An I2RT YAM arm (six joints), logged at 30 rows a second.
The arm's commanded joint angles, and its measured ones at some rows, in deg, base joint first. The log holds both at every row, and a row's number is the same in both.
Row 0, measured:
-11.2, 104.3, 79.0, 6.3, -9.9, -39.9
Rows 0 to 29, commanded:
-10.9, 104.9, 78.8, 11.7, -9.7, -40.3
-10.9, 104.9, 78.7, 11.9, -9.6, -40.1
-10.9, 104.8, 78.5, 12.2, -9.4, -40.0
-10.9, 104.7, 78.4, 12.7, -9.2, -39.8
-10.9, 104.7, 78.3, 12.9, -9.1, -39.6
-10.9, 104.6, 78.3, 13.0, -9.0, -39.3
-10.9, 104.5, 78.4, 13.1, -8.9, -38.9
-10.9, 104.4, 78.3, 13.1, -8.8, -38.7
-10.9, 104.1, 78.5, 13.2, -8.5, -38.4
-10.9, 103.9, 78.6, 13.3, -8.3, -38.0
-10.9, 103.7, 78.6, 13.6, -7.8, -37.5
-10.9, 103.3, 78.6, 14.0, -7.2, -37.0
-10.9, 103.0, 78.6, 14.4, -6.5, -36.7
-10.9, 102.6, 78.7, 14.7, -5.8, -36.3
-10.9, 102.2, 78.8, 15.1, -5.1, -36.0
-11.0, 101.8, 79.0, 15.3, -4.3, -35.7
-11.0, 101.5, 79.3, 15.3, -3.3, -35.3
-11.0, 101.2, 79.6, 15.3, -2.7, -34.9
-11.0, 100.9, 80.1, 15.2, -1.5, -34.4
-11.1, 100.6, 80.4, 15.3, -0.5, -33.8
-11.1, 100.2, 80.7, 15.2, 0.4, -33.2
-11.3, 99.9, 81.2, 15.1, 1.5, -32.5
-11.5, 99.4, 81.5, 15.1, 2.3, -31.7
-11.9, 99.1, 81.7, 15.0, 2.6, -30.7
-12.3, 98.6, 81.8, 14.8, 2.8, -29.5
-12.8, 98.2, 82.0, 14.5, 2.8, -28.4
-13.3, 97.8, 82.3, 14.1, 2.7, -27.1
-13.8, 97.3, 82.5, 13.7, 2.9, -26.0
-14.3, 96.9, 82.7, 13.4, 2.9, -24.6
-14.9, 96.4, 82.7, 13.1, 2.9, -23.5
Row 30, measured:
-12.8, 102.2, 78.8, 9.4, 0.5, -30.8
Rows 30 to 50, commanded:
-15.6, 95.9, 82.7, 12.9, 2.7, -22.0
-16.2, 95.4, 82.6, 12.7, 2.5, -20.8
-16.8, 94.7, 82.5, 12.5, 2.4, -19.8
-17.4, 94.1, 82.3, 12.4, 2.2, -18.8
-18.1, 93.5, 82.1, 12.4, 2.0, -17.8
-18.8, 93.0, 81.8, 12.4, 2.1, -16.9
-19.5, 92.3, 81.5, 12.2, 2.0, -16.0
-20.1, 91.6, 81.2, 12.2, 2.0, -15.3
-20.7, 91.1, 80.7, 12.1, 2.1, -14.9
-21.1, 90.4, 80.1, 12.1, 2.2, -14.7
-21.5, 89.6, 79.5, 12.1, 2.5, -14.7
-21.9, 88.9, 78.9, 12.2, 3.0, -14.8
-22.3, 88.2, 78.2, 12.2, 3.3, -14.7
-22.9, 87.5, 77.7, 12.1, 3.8, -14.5
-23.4, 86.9, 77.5, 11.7, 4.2, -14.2
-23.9, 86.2, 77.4, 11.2, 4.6, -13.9
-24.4, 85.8, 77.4, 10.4, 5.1, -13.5
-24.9, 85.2, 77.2, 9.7, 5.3, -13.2
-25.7, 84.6, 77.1, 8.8, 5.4, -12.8
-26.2, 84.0, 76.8, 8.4, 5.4, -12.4
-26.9, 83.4, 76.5, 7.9, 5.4, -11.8
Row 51, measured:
-25.0, 91.0, 75.1, -1.0, 3.3, -13.8
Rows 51 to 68, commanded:
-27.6, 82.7, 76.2, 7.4, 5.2, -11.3
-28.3, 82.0, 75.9, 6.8, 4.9, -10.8
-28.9, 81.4, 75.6, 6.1, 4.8, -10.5
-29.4, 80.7, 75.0, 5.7, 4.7, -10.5
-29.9, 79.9, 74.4, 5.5, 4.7, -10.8
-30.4, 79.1, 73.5, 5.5, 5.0, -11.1
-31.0, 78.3, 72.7, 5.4, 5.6, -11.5
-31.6, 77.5, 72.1, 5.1, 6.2, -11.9
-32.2, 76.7, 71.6, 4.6, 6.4, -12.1
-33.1, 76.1, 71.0, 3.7, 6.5, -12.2
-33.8, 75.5, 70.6, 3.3, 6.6, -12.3
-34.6, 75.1, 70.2, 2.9, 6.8, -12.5
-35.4, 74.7, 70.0, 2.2, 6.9, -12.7
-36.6, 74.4, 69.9, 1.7, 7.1, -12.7
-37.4, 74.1, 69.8, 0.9, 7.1, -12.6
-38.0, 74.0, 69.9, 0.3, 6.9, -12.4
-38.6, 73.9, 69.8, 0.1, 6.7, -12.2
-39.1, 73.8, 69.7, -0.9, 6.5, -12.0
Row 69, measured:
-36.9, 78.7, 67.7, -9.1, 5.0, -11.2
